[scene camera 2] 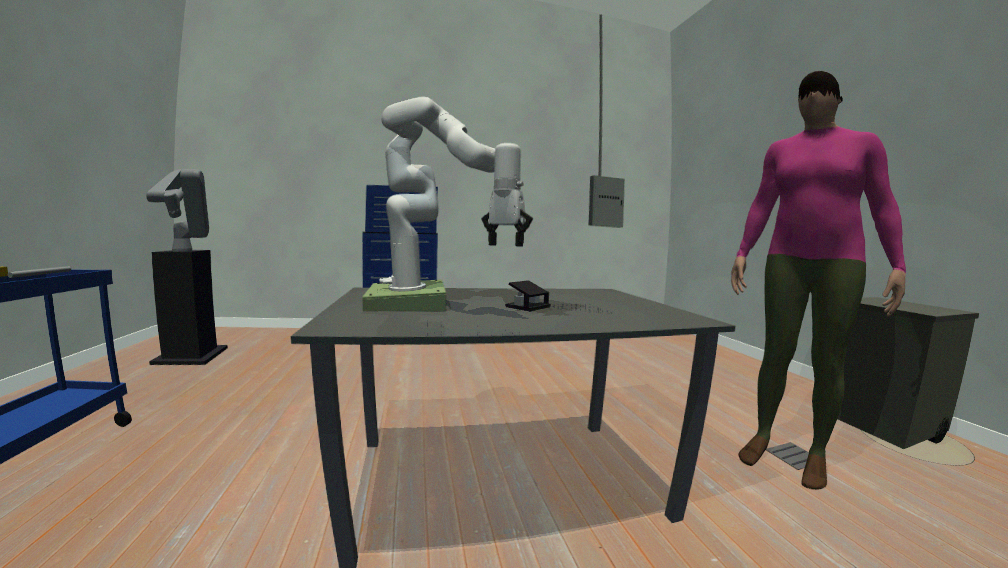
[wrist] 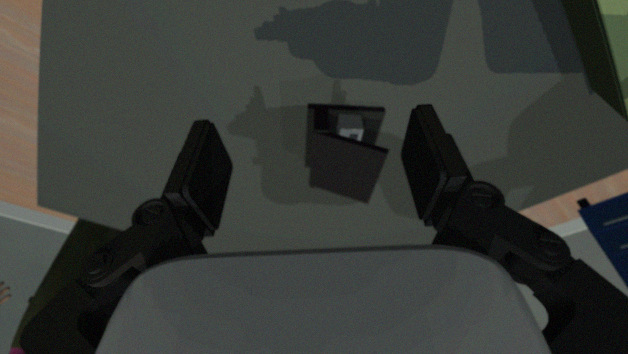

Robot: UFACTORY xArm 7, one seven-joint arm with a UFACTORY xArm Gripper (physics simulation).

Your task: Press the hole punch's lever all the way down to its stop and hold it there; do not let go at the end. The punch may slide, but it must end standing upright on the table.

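Where they show: gripper, fingertip midpoint: (scene camera 2: 505,246) (wrist: 313,136); arm's base at its link origin: (scene camera 2: 407,287).
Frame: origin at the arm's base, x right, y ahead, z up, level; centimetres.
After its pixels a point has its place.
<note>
The black hole punch (scene camera 2: 529,295) {x 15.3, y 38.4, z -0.7 cm} (wrist: 321,120) {x 15.0, y 37.3, z -2.2 cm} stands upright on the table (scene camera 2: 395,326) {x 31.4, y -4.6, z -5.8 cm} (wrist: 125,110) {x 37.0, y 53.9, z -5.8 cm}. Its flat lever (scene camera 2: 529,287) {x 9.0, y 40.7, z 1.1 cm} (wrist: 347,167) {x 9.1, y 39.5, z 1.3 cm} is raised and slanted, with a gap between it and the base. A light grey block shows inside the punch under the lever. My gripper (scene camera 2: 505,240) {x 23.7, y 26.9, z 15.4 cm} (wrist: 313,136) {x 23.7, y 26.9, z 15.4 cm} is open and empty, fingers pointing down. It hangs well above the punch and touches nothing. In the wrist view the punch shows between the two fingers, somewhat nearer the right-hand finger.
The green base block (scene camera 2: 404,301) {x 11.6, y -1.4, z -2.7 cm} of my arm stands on the table to the left of the punch in the scene view. A person (scene camera 2: 818,197) stands on the floor right of the table. A blue cart (scene camera 2: 56,282) is at the far left.
</note>
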